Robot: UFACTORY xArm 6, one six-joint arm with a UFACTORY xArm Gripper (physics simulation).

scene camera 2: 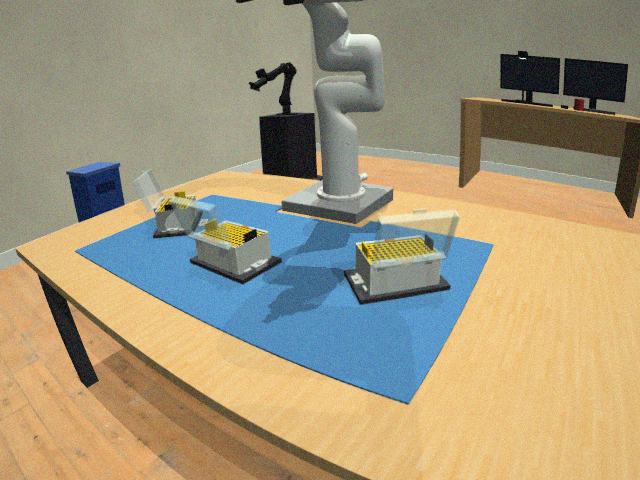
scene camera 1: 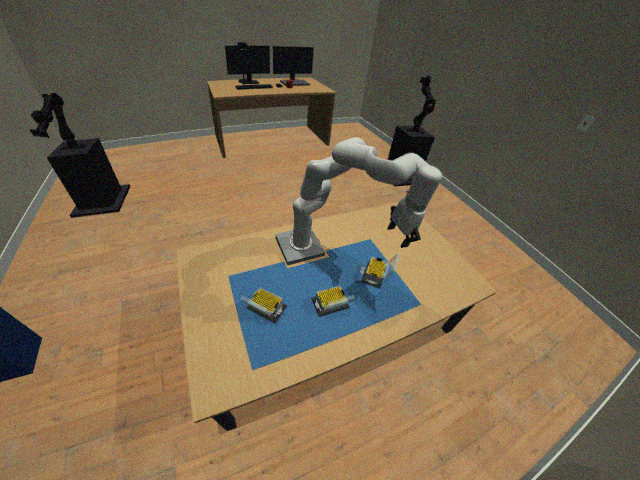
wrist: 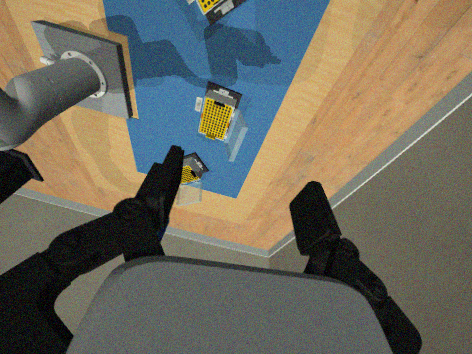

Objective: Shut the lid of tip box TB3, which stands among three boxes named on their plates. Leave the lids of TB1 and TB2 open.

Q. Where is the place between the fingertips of my gripper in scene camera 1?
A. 397,237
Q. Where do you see a tip box TB3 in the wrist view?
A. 216,115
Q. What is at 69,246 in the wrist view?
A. My gripper.
